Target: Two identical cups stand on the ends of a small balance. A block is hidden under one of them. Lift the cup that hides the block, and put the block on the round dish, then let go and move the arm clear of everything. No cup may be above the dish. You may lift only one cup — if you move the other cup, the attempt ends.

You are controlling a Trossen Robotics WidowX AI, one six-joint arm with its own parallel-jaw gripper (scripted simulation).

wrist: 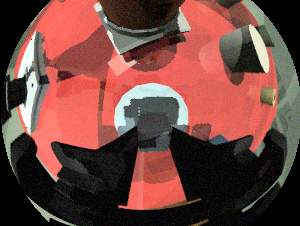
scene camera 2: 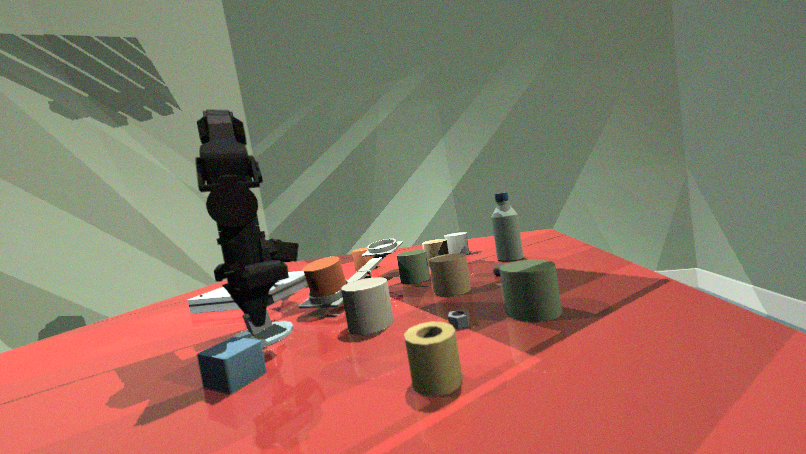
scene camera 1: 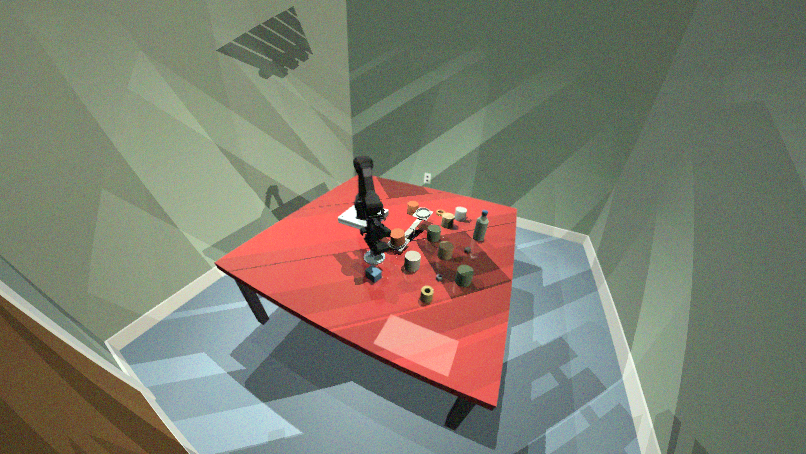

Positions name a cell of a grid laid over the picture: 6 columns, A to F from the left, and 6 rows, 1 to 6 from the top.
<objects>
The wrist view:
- my gripper: D4
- balance beam: C2
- round pale dish: C3
</objects>
